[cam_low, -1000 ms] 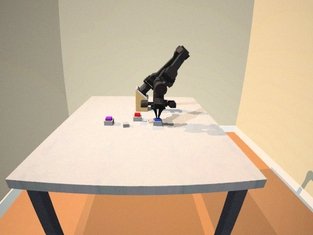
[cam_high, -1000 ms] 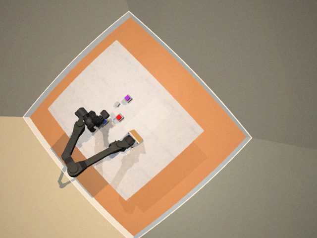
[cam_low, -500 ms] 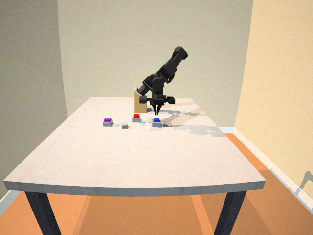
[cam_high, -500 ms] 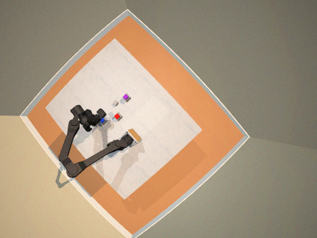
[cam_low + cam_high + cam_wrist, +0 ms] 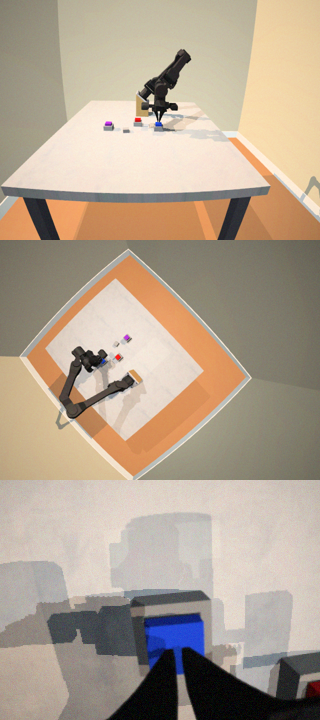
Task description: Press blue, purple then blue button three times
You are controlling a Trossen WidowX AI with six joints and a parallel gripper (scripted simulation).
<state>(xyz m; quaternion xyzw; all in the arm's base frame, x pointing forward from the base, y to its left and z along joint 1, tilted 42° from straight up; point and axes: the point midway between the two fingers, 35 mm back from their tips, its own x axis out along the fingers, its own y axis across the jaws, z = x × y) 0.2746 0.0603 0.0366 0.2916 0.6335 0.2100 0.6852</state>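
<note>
My gripper tip is now 1 cm above the blue button. The rest, counted from my gripper tip: small grey block (17 cm to the right, 4 cm below, 2 cm ahead); then purple button (27 cm to the right, 2 cm behind, 1 cm below); then red button (11 cm to the right, 8 cm behind, 1 cm below).
</note>
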